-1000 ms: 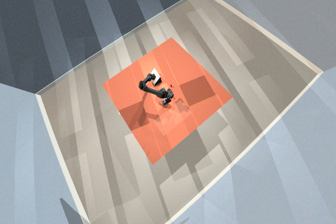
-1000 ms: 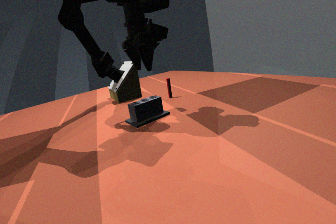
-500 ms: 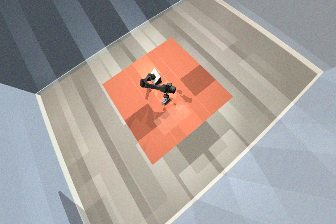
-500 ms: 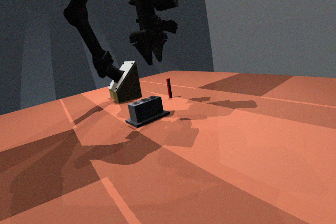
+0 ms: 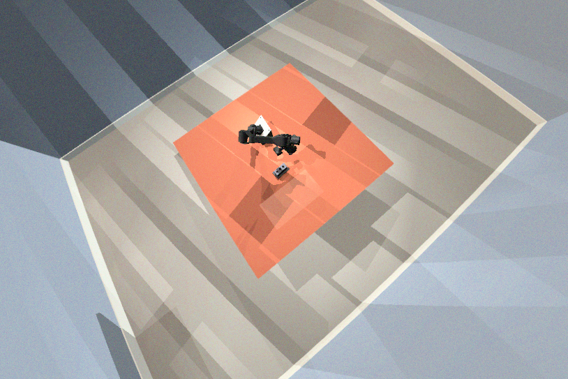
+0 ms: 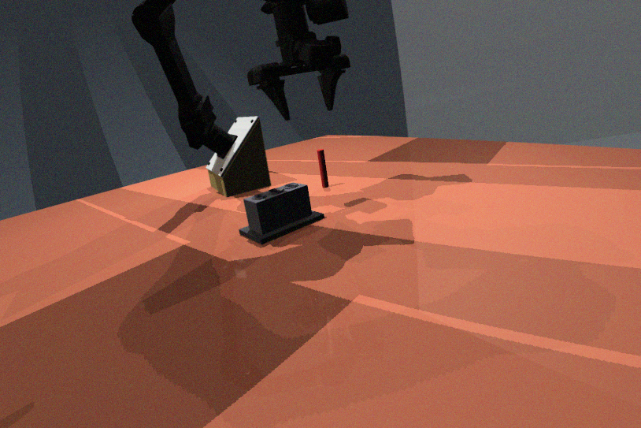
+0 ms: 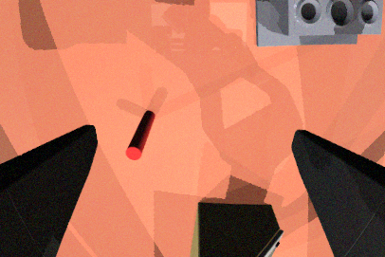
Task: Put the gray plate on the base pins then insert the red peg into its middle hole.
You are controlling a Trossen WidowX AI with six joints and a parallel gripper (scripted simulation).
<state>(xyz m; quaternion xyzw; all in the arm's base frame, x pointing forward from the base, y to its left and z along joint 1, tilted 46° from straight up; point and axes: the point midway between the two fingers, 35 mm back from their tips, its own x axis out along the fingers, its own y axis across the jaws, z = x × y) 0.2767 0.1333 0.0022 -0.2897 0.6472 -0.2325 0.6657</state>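
My gripper tip is now 7 cm past the red peg, 5 cm to the right of it and 12 cm above it. Also, from my gripper tip: dark base (7 cm ahead, 11 cm to the right, 15 cm below); gray plate (7 cm ahead, 12 cm to the right, 11 cm below).
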